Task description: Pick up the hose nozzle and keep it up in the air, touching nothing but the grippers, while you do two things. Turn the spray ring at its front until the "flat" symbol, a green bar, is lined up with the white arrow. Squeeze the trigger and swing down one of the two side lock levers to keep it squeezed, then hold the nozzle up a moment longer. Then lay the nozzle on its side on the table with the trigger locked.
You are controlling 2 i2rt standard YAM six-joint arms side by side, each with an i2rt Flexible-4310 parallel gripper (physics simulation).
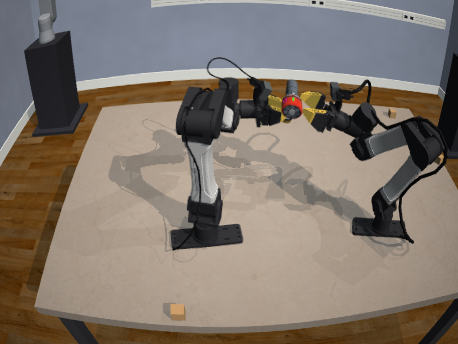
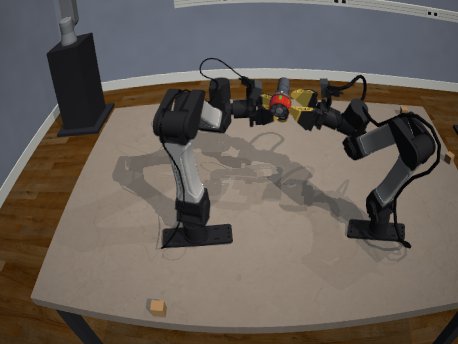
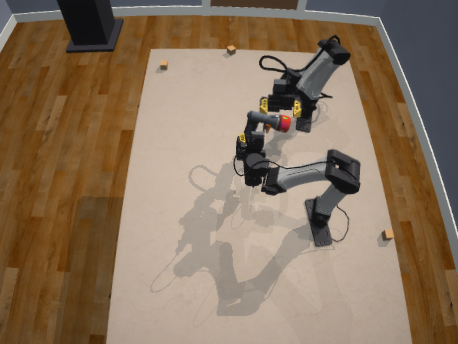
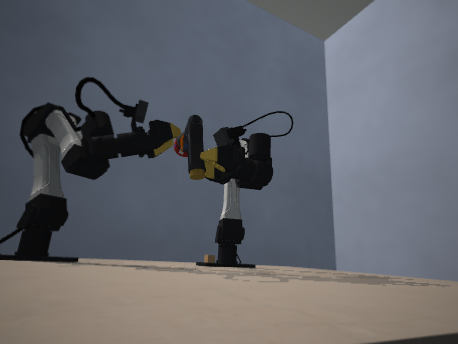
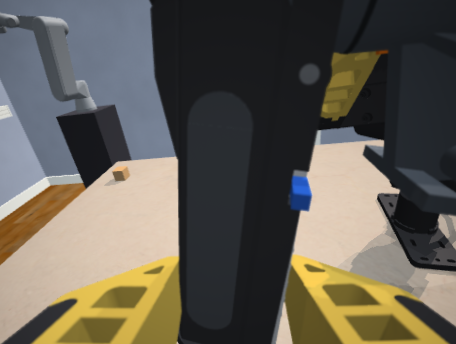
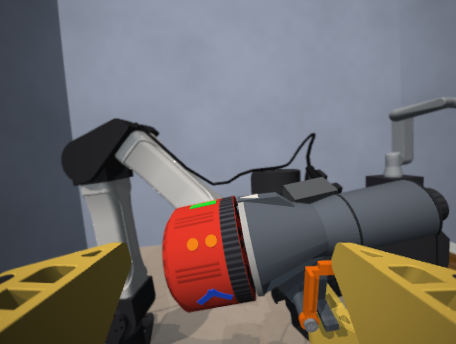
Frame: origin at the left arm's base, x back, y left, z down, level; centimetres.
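Seen in the pictures: left gripper, fingertip midpoint: (image 3: 248,133) (image 4: 196,158) (image 5: 233,266) (image 6: 390,336); right gripper, fingertip midpoint: (image 1: 301,102) (image 2: 290,100) (image 3: 280,115) (image 4: 176,137) (image 6: 231,252); left arm's base, link origin: (image 1: 206,238) (image 2: 196,237) (image 3: 318,222) (image 4: 226,266); right arm's base, link origin: (image 1: 379,228) (image 2: 377,231) (image 3: 304,114) (image 4: 30,260) (image 5: 412,226).
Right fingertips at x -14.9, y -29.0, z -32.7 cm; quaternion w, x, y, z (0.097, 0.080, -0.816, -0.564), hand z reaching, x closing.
Note:
Pixels of each thing's top centre, then the offset from my right fingertips to it. "spot": a spot on its surface instead. Level surfaces: height alone.
- grey hose nozzle, surface spot: (image 1: 291,88) (image 3: 264,116) spot: dy +1.3, dx -6.0, dz -1.5 cm
- red spray ring, top centre: (image 6: 208,198) (image 2: 279,95) (image 1: 292,97) (image 3: 284,118) dy +2.9, dx +0.4, dz -2.0 cm
- green bar, surface spot: (image 6: 203,204) spot: dy +2.6, dx +0.8, dz -1.7 cm
- white arrow, top centre: (image 6: 248,195) dy +2.0, dx -1.7, dz -2.1 cm
- orange lock lever, surface spot: (image 6: 311,295) spot: dy -0.6, dx -3.7, dz +2.6 cm
- table, surface height: dz +32.7 cm
The grey hose nozzle (image 1: 291,88) (image 3: 265,120) is up in the air, its handle (image 4: 195,142) (image 5: 220,200) between the fingers of my left gripper (image 5: 233,266), which is shut on it. On the red spray ring (image 1: 286,109) (image 2: 279,102) (image 6: 197,265), the green bar (image 6: 203,204) is at the top, roughly in line with the white arrow (image 6: 249,197). An orange lock lever (image 6: 311,295) stands beside a fingertip of my right gripper (image 6: 232,247) (image 3: 280,110), which is open around the nozzle's side. The trigger is partly hidden; I cannot tell whether it is squeezed.
The table (image 1: 125,280) lies well below the nozzle. Small orange cubes (image 1: 177,311) (image 1: 392,113) (image 3: 164,65) (image 3: 388,234) lie near its edges. A dark pedestal (image 1: 52,82) stands beyond the table at the back left.

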